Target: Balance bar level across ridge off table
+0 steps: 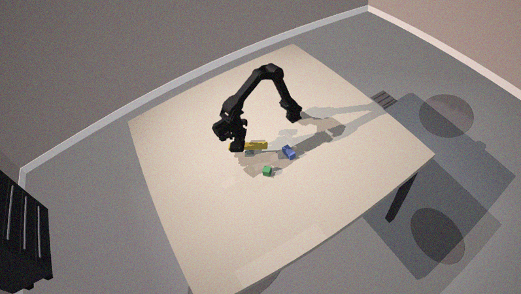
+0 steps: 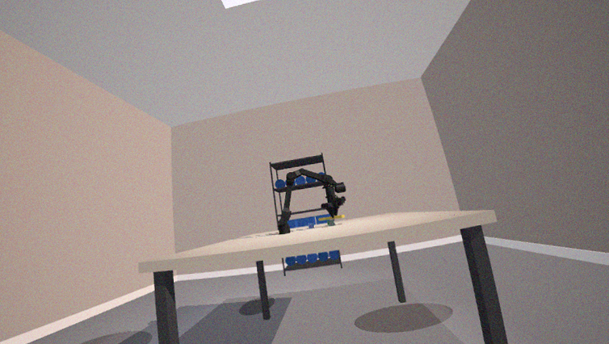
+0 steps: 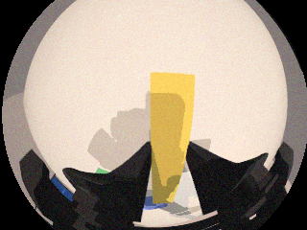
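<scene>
Right now the yellow bar is 20 mm behind my gripper tip and 20 mm to the left of it. The rest, counted from my gripper tip: green cube 30 mm behind, 170 mm to the left, 30 mm below; then blue block 170 mm behind, 140 mm to the left, 30 mm below.
</scene>
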